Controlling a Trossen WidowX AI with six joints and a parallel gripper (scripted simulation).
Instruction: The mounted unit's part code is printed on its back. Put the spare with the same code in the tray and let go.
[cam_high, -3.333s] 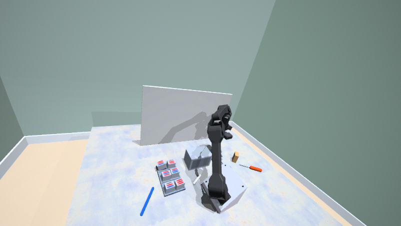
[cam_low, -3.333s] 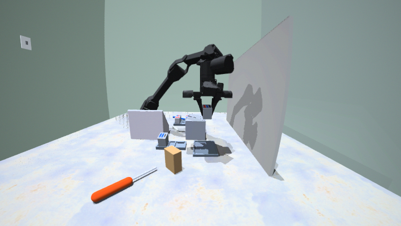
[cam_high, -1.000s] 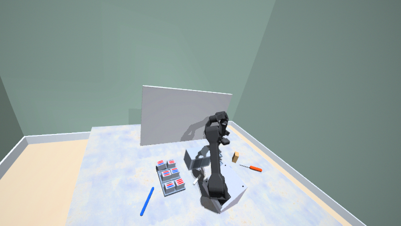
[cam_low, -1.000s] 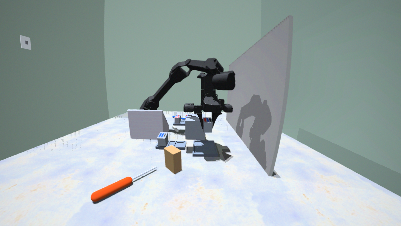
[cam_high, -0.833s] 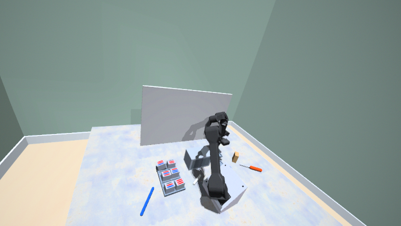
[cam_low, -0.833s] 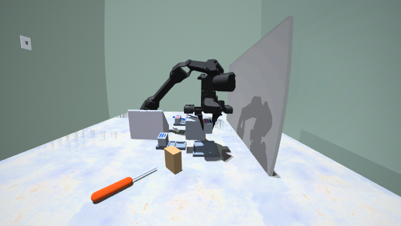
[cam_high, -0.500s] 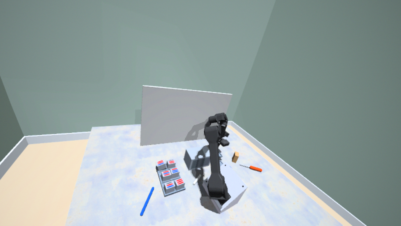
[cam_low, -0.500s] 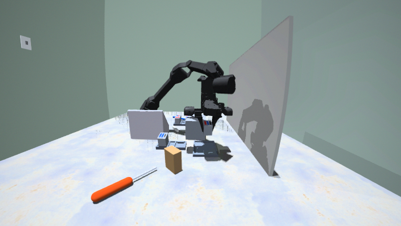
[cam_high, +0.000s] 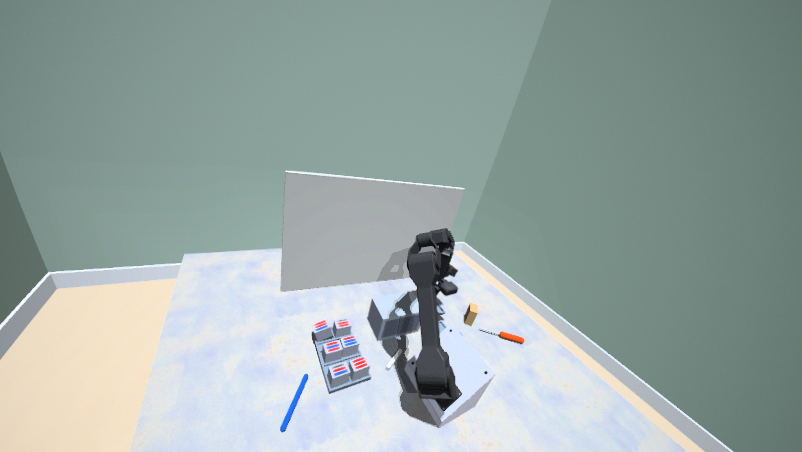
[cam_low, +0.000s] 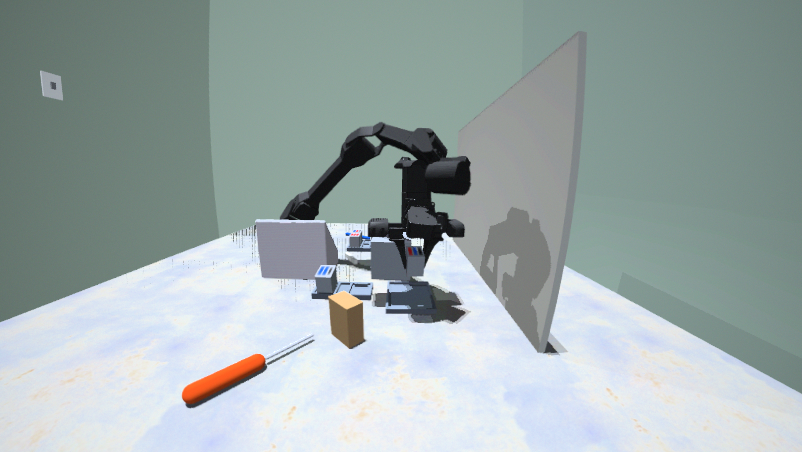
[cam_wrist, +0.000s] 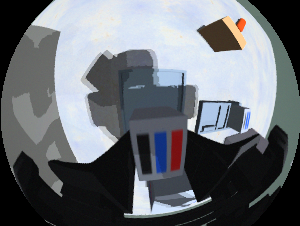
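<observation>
The tray lies 70 mm below my gripper tip, 10 mm to the left of it and 10 mm behind it. Round my gripper tip: grey mounted unit (190 mm to the left, 40 mm behind, 20 mm below); low rack (150 mm behind, 60 mm below, 30 mm to the left); tan block (130 mm to the right, 120 mm behind, 40 mm below).
</observation>
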